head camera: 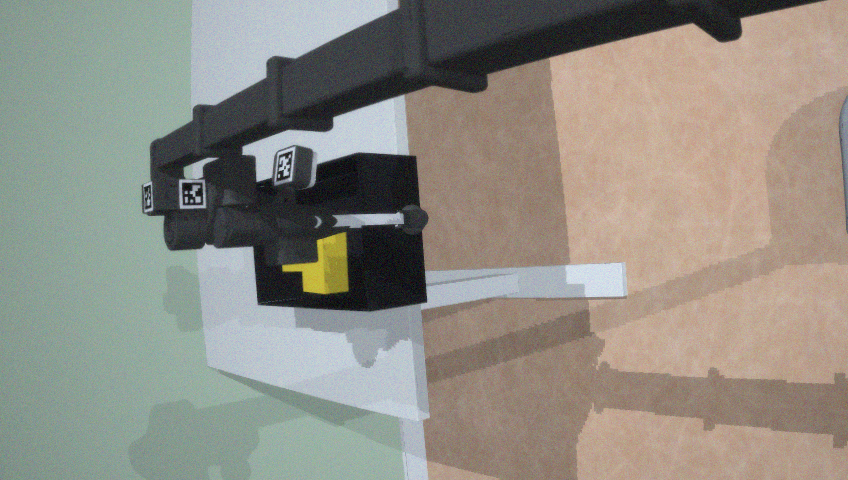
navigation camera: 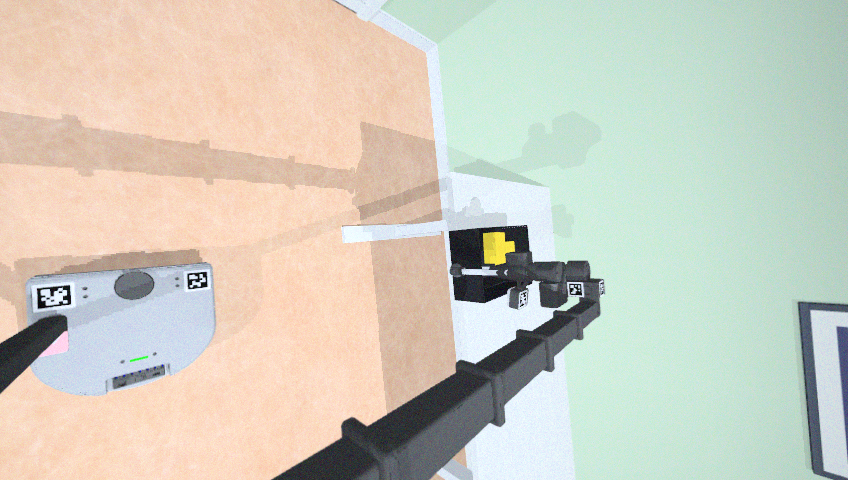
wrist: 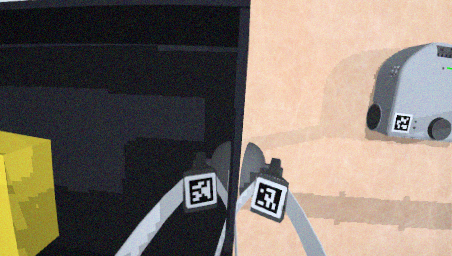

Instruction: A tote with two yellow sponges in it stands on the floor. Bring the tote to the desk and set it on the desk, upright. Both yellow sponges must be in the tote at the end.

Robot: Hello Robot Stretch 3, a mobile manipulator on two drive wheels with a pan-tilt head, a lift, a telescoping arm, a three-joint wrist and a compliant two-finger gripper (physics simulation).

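Frame: origin at the robot's base, x ahead, y left, z up, level; millimetres.
Seen in the pictures: gripper, between the fingertips: (head camera: 419,219) (navigation camera: 452,269); robot's base, origin of its link: (navigation camera: 134,284) (wrist: 407,119).
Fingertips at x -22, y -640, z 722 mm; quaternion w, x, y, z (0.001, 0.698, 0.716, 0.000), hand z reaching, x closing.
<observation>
Offsets run from my fingertips to a thing's top centre. Level surfaces: height alone.
The black tote @[dx +16, dy -149, dz +98 mm] (head camera: 392,267) (navigation camera: 467,246) (wrist: 165,120) looks upright over the front part of the white desk @[dz -2 mm] (head camera: 374,127) (navigation camera: 529,416). In the head view its robot-facing side covers a stretch of the desk's front edge. I cannot tell whether its base touches the top. The yellow sponges @[dx +51, dy -200, dz +46 mm] (head camera: 333,267) (navigation camera: 493,248) (wrist: 30,190) are inside the tote; they look joined, partly hidden by the wrist in the head view. My gripper (head camera: 411,220) (navigation camera: 456,270) (wrist: 239,160) is shut on the tote's robot-facing wall, with one fingertip inside and one outside.
My telescoping arm (head camera: 351,56) (navigation camera: 440,404) reaches over the desk. A white desk leg (head camera: 595,279) (navigation camera: 392,230) runs down to the floor. My grey base (navigation camera: 148,327) (wrist: 425,95) stands on the tan floor. A framed picture (navigation camera: 830,386) hangs on the green wall behind.
</observation>
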